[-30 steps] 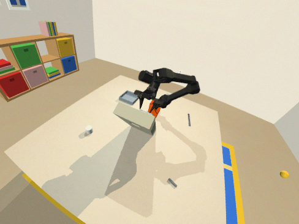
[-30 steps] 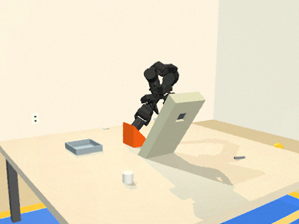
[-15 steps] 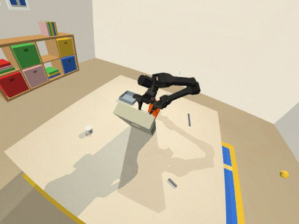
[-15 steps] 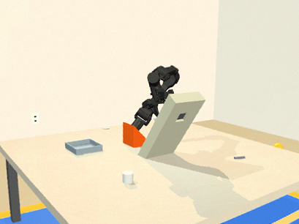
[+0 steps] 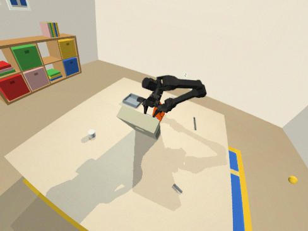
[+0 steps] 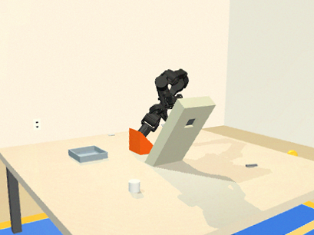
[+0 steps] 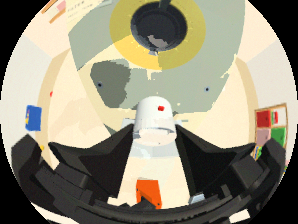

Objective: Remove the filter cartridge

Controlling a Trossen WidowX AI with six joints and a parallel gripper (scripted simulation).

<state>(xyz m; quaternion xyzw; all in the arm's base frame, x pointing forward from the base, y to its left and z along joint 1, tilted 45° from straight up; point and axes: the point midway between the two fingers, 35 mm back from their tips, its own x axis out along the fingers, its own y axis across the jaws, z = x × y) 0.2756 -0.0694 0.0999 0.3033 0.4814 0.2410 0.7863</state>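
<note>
Now: the beige service panel 4 cm ahead of my gripper tip and 2 cm below it. Also, from my gripper tip: white round filter cartridge: right at my gripper tip; shallow grey-blue tray: 32 cm behind, 31 cm to the right, 19 cm below; grey bar: 19 cm ahead, 33 cm to the left, 19 cm below.
</note>
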